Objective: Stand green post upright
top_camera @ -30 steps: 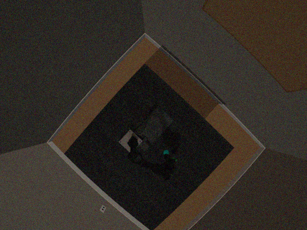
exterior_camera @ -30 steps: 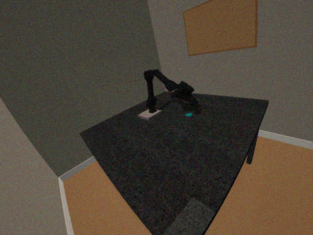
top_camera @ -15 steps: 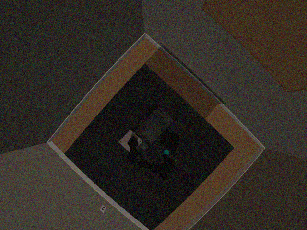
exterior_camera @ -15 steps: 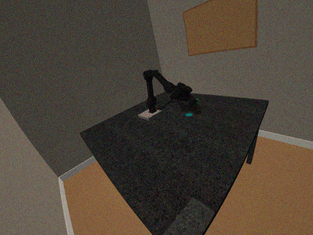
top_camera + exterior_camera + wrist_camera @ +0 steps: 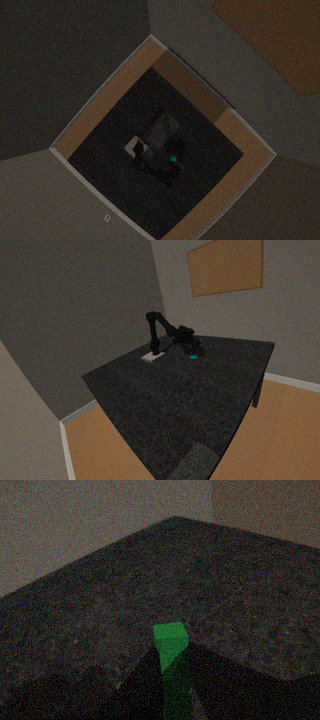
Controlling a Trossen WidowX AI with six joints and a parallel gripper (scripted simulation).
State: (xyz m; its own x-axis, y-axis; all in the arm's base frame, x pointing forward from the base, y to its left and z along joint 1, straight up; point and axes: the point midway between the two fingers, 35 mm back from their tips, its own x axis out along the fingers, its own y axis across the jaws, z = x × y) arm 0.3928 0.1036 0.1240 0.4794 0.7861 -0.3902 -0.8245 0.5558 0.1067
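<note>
Right now the cyan circle is 7 cm behind my gripper tip, 2 cm to the right of it and 14 cm below it. The rest, counted from my gripper tip: green post (2 cm below).
</note>
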